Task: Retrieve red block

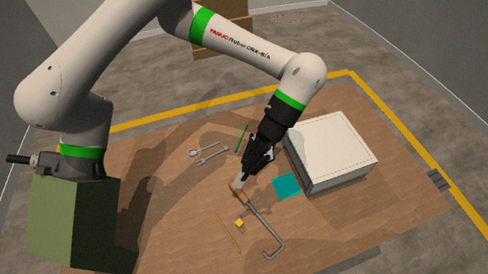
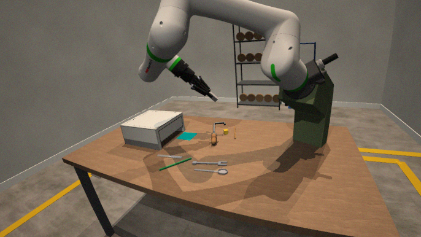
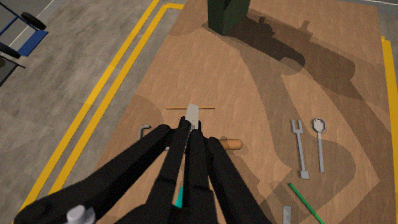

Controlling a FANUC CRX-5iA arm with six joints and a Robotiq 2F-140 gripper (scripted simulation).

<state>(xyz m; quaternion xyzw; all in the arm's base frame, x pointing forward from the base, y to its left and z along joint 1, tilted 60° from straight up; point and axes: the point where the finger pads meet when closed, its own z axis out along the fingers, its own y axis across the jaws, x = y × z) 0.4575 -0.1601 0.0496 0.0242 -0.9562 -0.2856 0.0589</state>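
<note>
Right now my hand is 40 mm past the yellow cube, 70 mm to the left of it and 250 mm above it. Also, from my hand: teal square: 190 mm ahead, 50 mm to the left, 260 mm below; fork: 100 mm behind, 270 mm to the left, 260 mm below; flat grey bar: 130 mm ahead, 300 mm to the left, 260 mm below.
</note>
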